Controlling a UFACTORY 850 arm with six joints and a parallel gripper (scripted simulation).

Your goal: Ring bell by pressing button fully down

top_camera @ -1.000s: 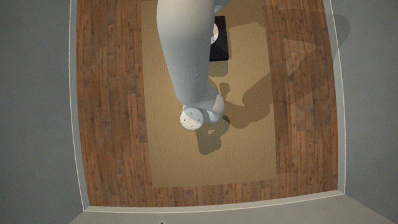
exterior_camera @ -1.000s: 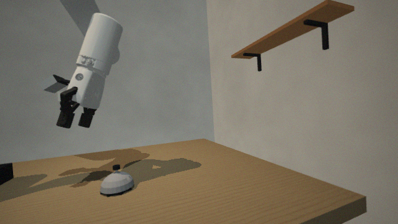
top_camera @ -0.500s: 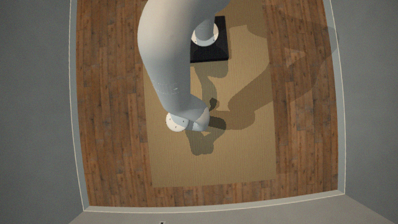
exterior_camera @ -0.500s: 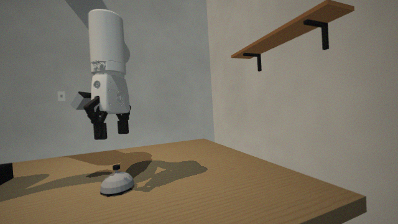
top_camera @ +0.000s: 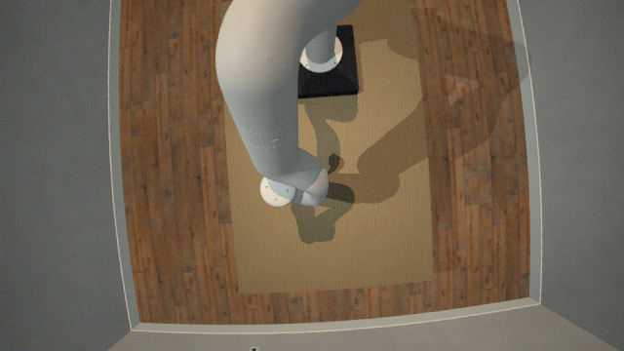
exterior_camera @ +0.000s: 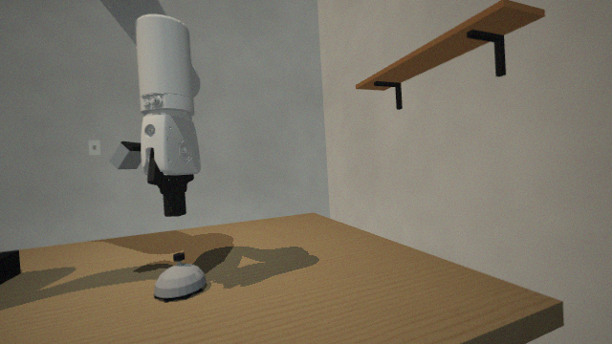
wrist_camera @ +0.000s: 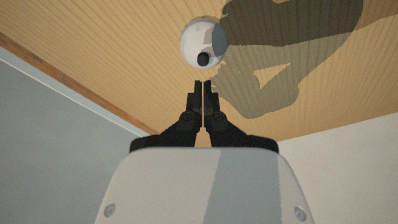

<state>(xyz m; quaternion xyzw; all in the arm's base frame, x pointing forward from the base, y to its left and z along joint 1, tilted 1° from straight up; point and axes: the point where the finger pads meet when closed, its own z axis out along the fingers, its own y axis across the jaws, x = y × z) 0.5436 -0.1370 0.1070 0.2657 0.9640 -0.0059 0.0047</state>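
Right now the black button is 10 cm below my hand. From my hand the other things lie so: bell (12 cm below).
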